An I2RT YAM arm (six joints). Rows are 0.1 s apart.
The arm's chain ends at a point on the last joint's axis. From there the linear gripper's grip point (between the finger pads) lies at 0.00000 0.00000 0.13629 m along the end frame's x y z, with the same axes.
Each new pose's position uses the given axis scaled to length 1; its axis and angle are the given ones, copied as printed.
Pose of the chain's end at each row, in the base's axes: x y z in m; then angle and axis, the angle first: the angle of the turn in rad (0 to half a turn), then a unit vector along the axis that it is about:
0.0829 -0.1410 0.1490 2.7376 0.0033 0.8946 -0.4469
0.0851 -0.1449 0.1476 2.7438 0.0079 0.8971 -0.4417
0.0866 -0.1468 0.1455 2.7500 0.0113 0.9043 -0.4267
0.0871 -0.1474 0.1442 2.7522 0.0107 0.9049 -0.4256
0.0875 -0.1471 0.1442 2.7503 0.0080 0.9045 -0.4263
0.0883 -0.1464 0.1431 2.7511 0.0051 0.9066 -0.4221
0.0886 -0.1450 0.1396 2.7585 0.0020 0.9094 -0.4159
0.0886 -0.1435 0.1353 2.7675 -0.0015 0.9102 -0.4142
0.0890 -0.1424 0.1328 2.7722 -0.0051 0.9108 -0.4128
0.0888 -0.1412 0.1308 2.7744 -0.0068 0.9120 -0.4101
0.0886 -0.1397 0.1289 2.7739 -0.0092 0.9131 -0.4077
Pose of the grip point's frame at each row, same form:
0.1304 -0.2458 0.0759 2.7376 0.0033 0.8946 -0.4469
0.1316 -0.2491 0.0731 2.7438 0.0079 0.8971 -0.4417
0.1324 -0.2486 0.0673 2.7500 0.0113 0.9043 -0.4267
0.1327 -0.2490 0.0656 2.7522 0.0107 0.9049 -0.4256
0.1336 -0.2487 0.0659 2.7503 0.0080 0.9045 -0.4263
0.1348 -0.2470 0.0638 2.7511 0.0051 0.9066 -0.4221
0.1347 -0.2445 0.0586 2.7585 0.0020 0.9094 -0.4159
0.1341 -0.2426 0.0536 2.7675 -0.0015 0.9102 -0.4142
0.1344 -0.2412 0.0506 2.7722 -0.0051 0.9108 -0.4128
0.1342 -0.2394 0.0479 2.7744 -0.0068 0.9120 -0.4101
0.1343 -0.2373 0.0455 2.7739 -0.0092 0.9131 -0.4077

